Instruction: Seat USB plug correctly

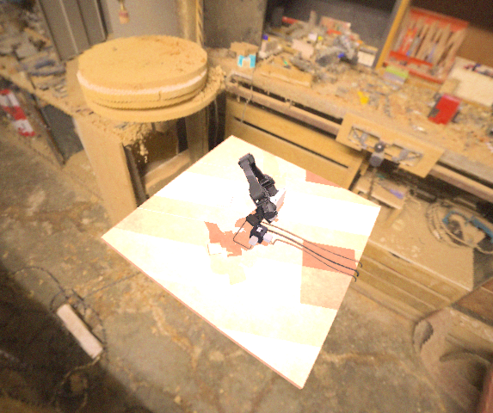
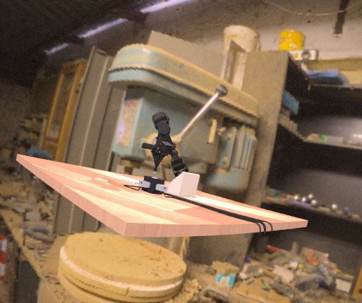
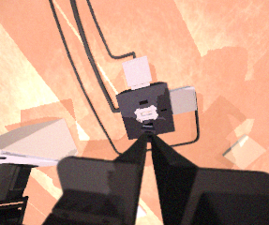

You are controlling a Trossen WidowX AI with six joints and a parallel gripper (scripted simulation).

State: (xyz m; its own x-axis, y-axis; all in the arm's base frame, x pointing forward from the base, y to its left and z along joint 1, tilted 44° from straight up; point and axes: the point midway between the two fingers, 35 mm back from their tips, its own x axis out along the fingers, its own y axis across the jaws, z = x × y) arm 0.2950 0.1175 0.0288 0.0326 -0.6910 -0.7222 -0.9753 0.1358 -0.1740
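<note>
Now: gripper tip 20 mm above the dark USB plug. Also, from my gripper tip: pale flat piece: 210 mm ahead, 150 mm to the right, 130 mm below.
</note>
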